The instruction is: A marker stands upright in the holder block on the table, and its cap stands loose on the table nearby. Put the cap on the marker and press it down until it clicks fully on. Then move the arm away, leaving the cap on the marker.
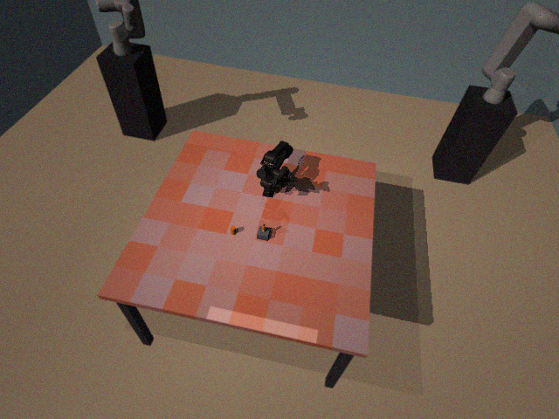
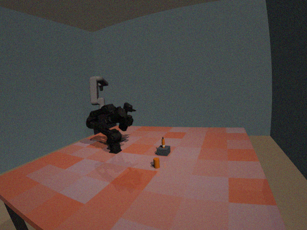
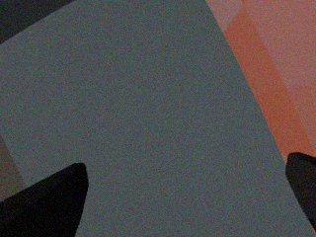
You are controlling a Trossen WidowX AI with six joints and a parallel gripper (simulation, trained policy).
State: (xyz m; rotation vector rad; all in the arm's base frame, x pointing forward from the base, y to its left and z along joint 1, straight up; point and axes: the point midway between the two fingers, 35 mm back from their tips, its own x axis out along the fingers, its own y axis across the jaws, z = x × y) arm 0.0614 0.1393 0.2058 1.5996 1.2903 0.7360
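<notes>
Now: the orange cap 30 cm to the right of my gripper tip, 27 cm ahead of it and 18 cm below it. From my gripper tip the other things lie so: dark grey holder block 25 cm ahead, 18 cm below, 13 cm to the right; then pale tip 25 cm ahead, 15 cm below, 13 cm to the right; then orange marker 25 cm ahead, 13 cm to the right, 12 cm below.
</notes>
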